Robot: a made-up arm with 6 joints.
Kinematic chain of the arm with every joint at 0, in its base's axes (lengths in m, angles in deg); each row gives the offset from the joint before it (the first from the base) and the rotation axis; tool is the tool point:
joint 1: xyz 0 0 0.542 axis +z
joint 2: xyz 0.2 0 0 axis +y
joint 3: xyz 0 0 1.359 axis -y
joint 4: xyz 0 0 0.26 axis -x
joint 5: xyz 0.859 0 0 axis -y
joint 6: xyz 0.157 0 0 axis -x
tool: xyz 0 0 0
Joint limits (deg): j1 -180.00..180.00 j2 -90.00..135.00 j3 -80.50..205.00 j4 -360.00..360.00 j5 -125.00..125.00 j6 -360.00..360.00
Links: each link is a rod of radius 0.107 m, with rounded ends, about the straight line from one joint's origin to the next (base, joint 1, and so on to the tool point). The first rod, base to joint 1, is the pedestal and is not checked.
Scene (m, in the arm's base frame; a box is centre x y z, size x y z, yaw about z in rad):
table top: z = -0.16
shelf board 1: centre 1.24 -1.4 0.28 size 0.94 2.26 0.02 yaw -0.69
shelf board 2: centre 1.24 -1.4 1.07 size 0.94 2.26 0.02 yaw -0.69
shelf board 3: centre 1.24 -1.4 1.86 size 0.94 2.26 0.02 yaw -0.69
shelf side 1: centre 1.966 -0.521 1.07 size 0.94 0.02 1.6 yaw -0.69
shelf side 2: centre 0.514 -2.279 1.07 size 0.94 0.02 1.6 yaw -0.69
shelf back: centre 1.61 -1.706 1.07 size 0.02 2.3 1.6 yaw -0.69
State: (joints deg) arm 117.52 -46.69 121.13 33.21 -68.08 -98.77
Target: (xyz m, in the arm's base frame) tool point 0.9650 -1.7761 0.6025
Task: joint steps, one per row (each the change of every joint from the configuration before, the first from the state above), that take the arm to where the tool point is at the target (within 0.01 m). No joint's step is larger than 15 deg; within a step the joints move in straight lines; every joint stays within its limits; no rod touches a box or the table.
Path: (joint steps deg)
1: -3.48 7.71 14.36 0.57 -2.63 0.00
2: -3.48 7.72 14.36 0.57 -2.62 0.00
3: -3.48 7.71 14.36 0.57 -2.63 0.00
4: -3.91 -12.56 10.64 1.03 5.75 0.00
5: -3.91 -12.55 10.63 1.03 5.76 0.00
6: 3.43 -5.31 -14.41 -0.69 0.99 0.00
7: 3.42 -5.31 -14.41 -0.69 0.99 0.00
8: 3.43 -5.31 -14.42 -0.69 0.99 0.00
9: 3.43 -5.31 -14.41 -0.69 0.99 0.00
10: 3.43 -5.31 -14.41 -0.69 0.99 0.00

